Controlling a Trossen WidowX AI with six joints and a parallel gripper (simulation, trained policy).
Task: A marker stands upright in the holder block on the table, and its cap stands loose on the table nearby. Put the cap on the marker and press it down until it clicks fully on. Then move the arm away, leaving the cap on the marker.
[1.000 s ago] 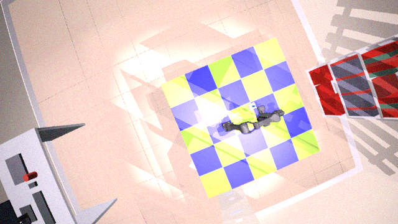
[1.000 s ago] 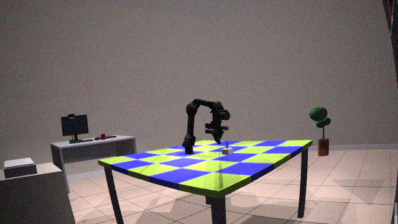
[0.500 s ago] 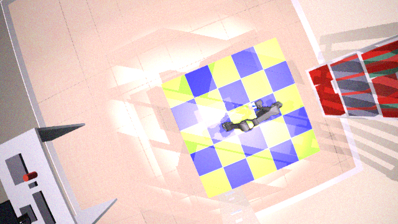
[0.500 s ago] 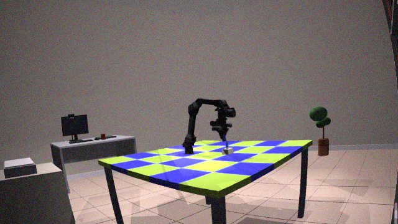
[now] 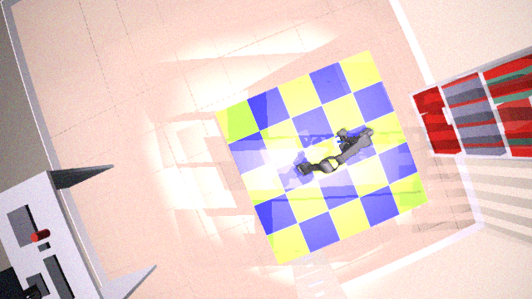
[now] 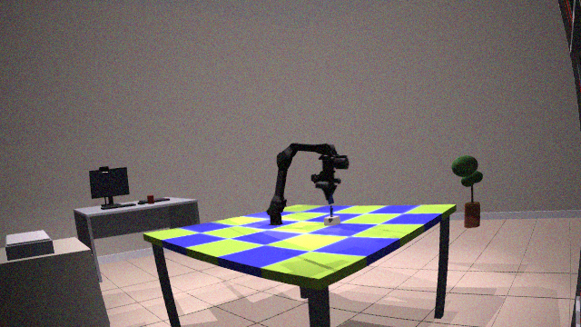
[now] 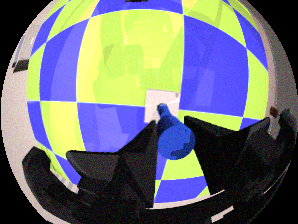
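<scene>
Now: gripper tip 1 cm short of the white holder block and 11 cm above it. Round my gripper tip: blue cap 1 cm ahead, 1 cm above.
</scene>
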